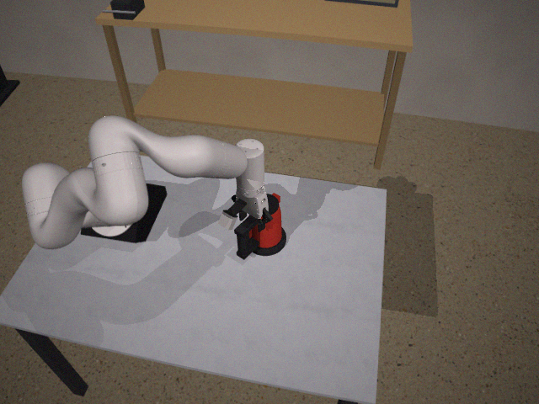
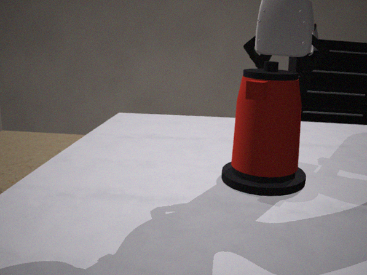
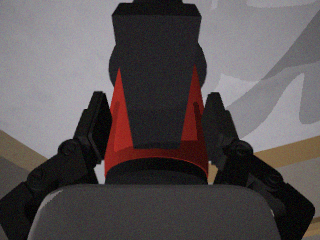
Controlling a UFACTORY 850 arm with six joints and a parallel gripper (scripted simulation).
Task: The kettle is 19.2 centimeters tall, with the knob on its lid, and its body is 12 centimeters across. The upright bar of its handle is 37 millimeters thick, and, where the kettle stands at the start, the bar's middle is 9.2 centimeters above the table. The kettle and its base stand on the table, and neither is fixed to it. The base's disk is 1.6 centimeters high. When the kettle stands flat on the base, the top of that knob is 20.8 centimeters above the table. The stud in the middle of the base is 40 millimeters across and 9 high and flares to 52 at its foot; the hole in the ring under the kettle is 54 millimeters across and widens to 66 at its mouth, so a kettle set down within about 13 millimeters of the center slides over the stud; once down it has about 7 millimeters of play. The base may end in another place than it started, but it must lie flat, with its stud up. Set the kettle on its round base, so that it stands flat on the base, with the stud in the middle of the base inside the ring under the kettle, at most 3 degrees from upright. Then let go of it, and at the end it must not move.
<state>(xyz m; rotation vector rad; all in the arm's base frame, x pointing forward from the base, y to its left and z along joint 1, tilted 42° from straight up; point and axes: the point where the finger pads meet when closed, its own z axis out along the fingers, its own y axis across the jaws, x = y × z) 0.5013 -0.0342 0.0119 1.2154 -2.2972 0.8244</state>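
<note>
The red kettle is 2 cm ahead of my hand, 3 cm to the left of it and 5 cm below it. The rest, counted from my hand: round black base (4 cm ahead, 6 cm to the left, 15 cm below).
</note>
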